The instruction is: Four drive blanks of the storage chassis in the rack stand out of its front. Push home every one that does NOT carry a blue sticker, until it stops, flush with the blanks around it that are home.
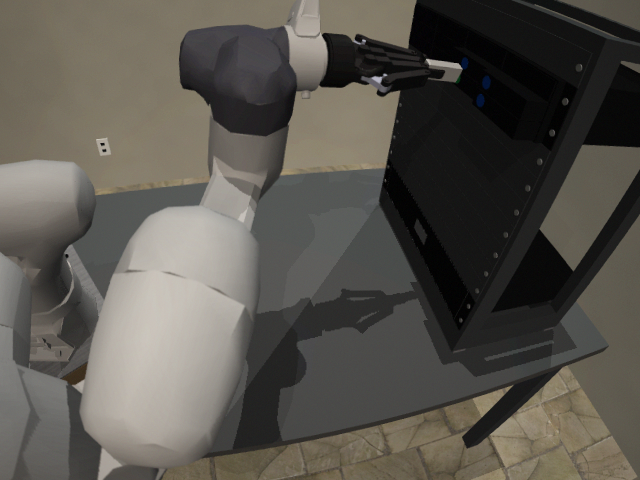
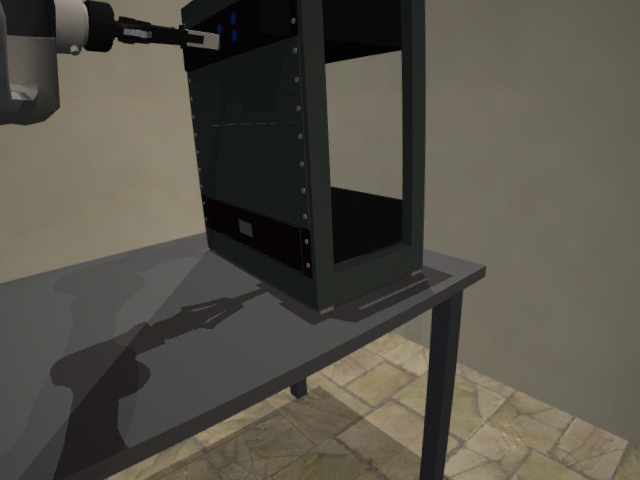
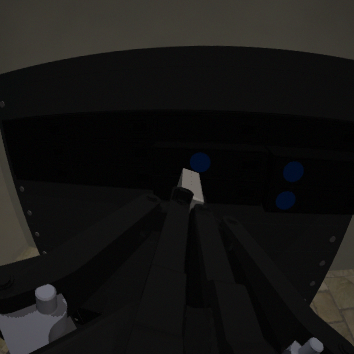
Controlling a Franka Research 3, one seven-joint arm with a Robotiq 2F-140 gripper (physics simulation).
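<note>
My gripper [image 1: 457, 73] is visible, also as my gripper [image 2: 216, 41]. A rack [image 1: 474, 166] is present; further views of the rack [image 2: 268, 205] and the rack [image 3: 260, 125].
</note>
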